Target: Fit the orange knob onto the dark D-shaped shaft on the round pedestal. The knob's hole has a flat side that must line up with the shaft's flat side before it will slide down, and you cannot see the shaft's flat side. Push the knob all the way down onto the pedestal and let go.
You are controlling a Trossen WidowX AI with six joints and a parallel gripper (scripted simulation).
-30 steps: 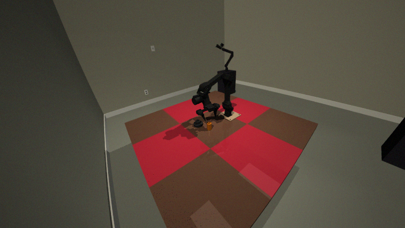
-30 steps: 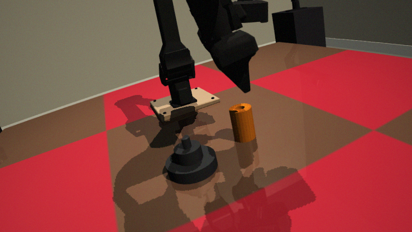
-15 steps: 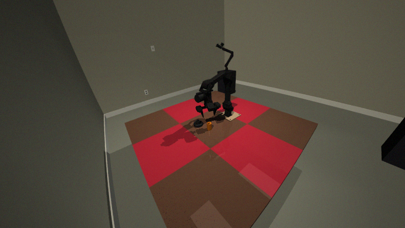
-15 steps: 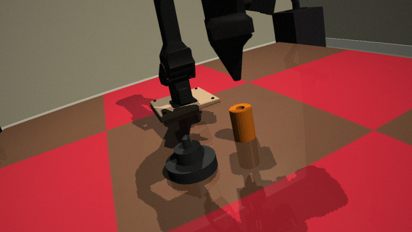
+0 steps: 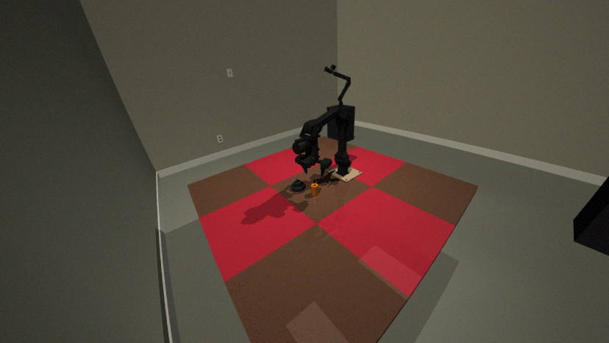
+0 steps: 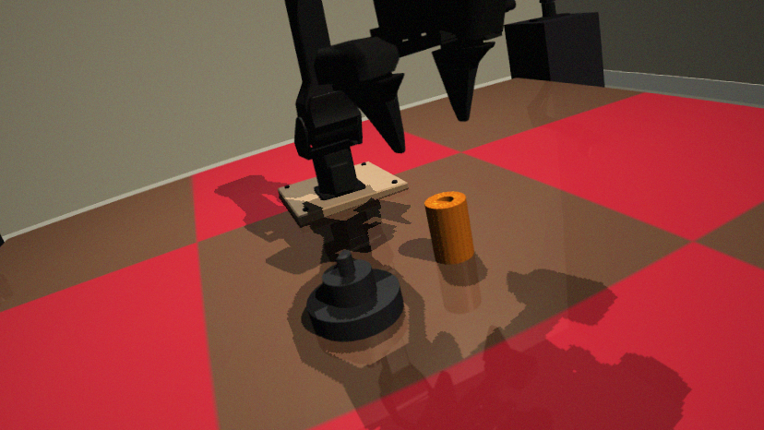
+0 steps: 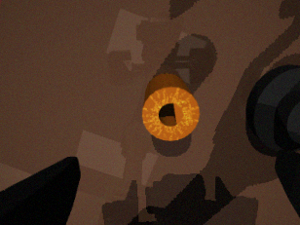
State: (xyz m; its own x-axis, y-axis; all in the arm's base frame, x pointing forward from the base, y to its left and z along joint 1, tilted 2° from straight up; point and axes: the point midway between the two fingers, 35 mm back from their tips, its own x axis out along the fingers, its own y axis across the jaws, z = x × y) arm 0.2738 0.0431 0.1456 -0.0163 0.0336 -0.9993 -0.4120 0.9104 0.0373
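Right now the orange knob is 9 cm below my gripper tip. Also, from my gripper tip: dark round pedestal (12 cm to the right, 9 cm below, 4 cm ahead).
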